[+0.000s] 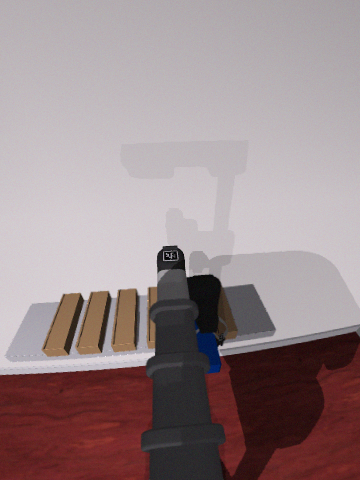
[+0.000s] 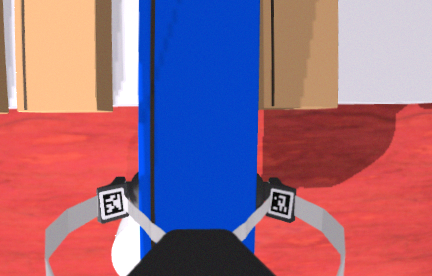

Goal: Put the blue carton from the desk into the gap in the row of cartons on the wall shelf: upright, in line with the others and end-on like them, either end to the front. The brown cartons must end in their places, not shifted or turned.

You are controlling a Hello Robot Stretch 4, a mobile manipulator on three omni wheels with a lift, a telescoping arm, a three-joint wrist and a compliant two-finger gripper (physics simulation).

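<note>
The blue carton [image 1: 210, 354] [image 2: 200, 110] is between the fingertips of my gripper [image 1: 209, 340] [image 2: 197, 192], which is shut on it near its front part. The carton points end-on toward the wall. Its far part lies between the brown carton on the left [image 2: 60, 55] and the brown carton on the right [image 1: 229, 320] [image 2: 305, 55]. A strip of shelf shows on its left; on its right it is very close to or touching the brown carton. Its near part sticks out past the front edge of the wall shelf [image 1: 252, 310] [image 2: 385, 50]. Whether it rests on the shelf is hidden.
More brown cartons [image 1: 63, 325] [image 1: 94, 322] [image 1: 125, 320] stand in a row on the shelf's left part; another [image 1: 151, 320] is partly hidden by the arm [image 1: 177, 395]. The white desk [image 1: 305, 300] lies below the shelf. Red floor [image 1: 75, 425] [image 2: 310, 225] shows in front.
</note>
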